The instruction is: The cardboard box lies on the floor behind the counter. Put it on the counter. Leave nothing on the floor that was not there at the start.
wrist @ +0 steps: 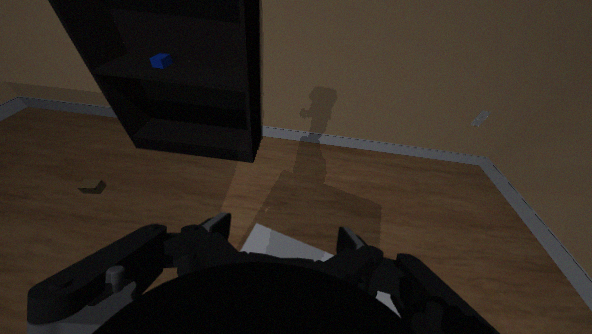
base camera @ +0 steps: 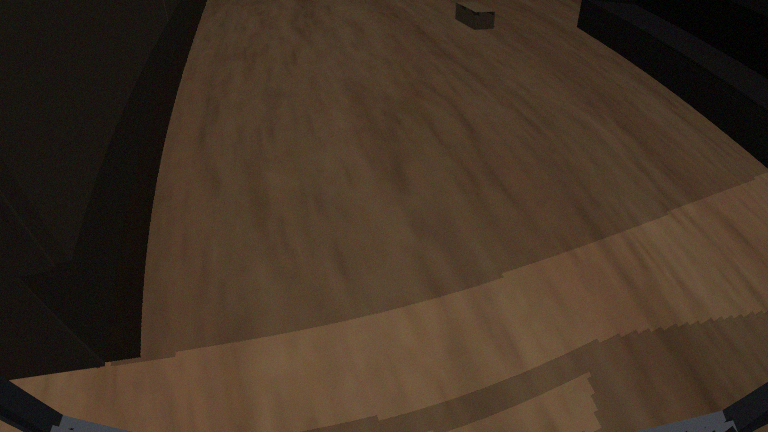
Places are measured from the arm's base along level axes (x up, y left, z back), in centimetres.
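Pixels of known places: gripper, between the fingertips: [wrist: 284,232].
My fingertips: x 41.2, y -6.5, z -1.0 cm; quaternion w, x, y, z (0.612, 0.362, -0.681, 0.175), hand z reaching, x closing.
Note:
For each thing: its middle in the pictures, then the offset to it from my fingertips. "spot": a spot on its surface instead.
- small cardboard box, middle of its body: [base camera: 474,15] [wrist: 92,186] dx -78.3, dy -15.8, dz -115.0 cm
- blue block, middle of its body: [wrist: 161,60] dx -27.0, dy -72.7, dz -100.4 cm
- wall's pale skirting, a spot on its surface: [wrist: 370,145] spot: dx -75.9, dy -126.7, dz +25.5 cm
The small cardboard box [base camera: 474,17] [wrist: 92,187] lies on the wooden floor. In the base camera view it is at the top, right of centre; in the wrist view it is at the left, in front of the dark shelf unit. The counter [base camera: 64,118] shows as a dark side along the left of the base camera view; its top does not show there. My gripper [wrist: 284,232] is open, with nothing between its fingers, and is well away from the box.
A dark shelf unit [wrist: 253,85] [base camera: 665,64] stands against the wall, with a blue block [wrist: 161,61] on one shelf. The wall's pale skirting [wrist: 370,145] meets in a corner at the right. Part of my white base [wrist: 280,242] shows under the gripper.

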